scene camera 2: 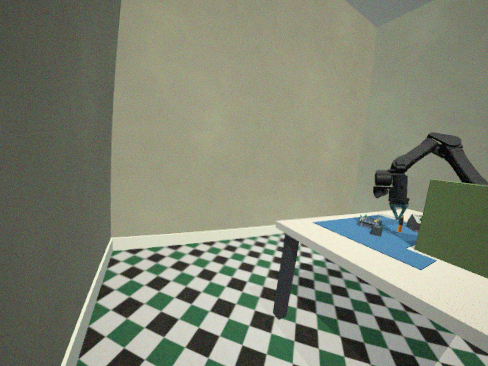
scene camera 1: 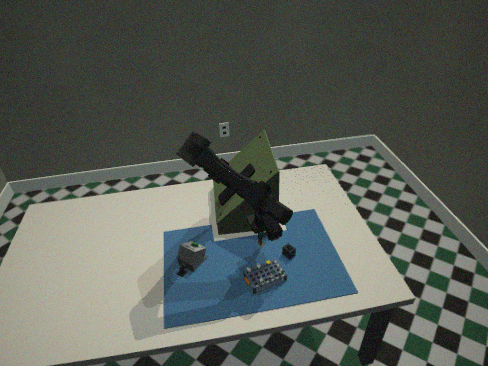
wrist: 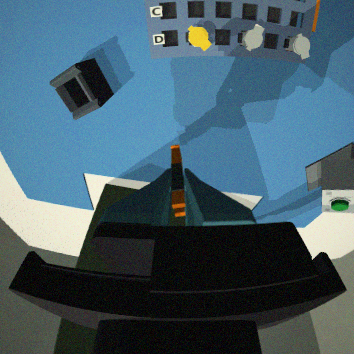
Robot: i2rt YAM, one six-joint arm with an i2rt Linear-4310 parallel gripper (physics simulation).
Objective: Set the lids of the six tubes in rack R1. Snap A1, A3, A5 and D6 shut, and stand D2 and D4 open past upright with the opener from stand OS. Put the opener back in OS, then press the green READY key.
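Where they show: gripper, between the fingertips: (scene camera 2: 398,219) (scene camera 1: 261,236) (wrist: 177,174); arm's base, origin of its link: (scene camera 2: 477,220).
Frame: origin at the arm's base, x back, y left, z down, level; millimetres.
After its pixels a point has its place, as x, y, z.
Observation:
My gripper (scene camera 1: 260,235) @[-246, 31, 72] (scene camera 2: 399,215) @[-246, 31, 72] (wrist: 177,174) @[-246, 31, 72] is shut on the thin orange and black opener (scene camera 1: 260,240) @[-237, 29, 98] (scene camera 2: 400,227) @[-229, 34, 103] (wrist: 175,158) @[-238, 32, 102], which hangs tip down above the blue mat (scene camera 1: 315,265) @[-369, 199, 149] (wrist: 42,140) @[-216, 212, 149]. Rack R1 (scene camera 1: 269,285) @[-408, 11, 147] (scene camera 2: 366,221) @[-374, 48, 121] (wrist: 182,53) @[-326, 37, 119] lies ahead of the gripper. In the wrist view its D row shows a yellow lid (wrist: 199,36) @[-340, 28, 107] at D2 and pale lids at D4 (wrist: 253,36) @[-348, -9, 107] and D6 (wrist: 300,45) @[-353, -46, 105]. The dark stand OS (scene camera 1: 288,250) @[-304, 116, 111] (scene camera 2: 376,230) @[-287, 138, 125] (wrist: 82,88) @[-296, 115, 112] stands empty to one side. The A row is out of the wrist view.
A grey box (scene camera 1: 191,257) @[-259, -233, 88] (wrist: 333,172) @[-235, -194, 116] carries the green READY key (scene camera 1: 194,244) @[-206, -214, 79] (wrist: 338,204) @[-207, -203, 80] at the mat's left. A tall green panel (scene camera 1: 250,163) @[52, 73, -59] stands behind the gripper. The white table (scene camera 1: 104,236) @[16, -573, 152] carries the mat.

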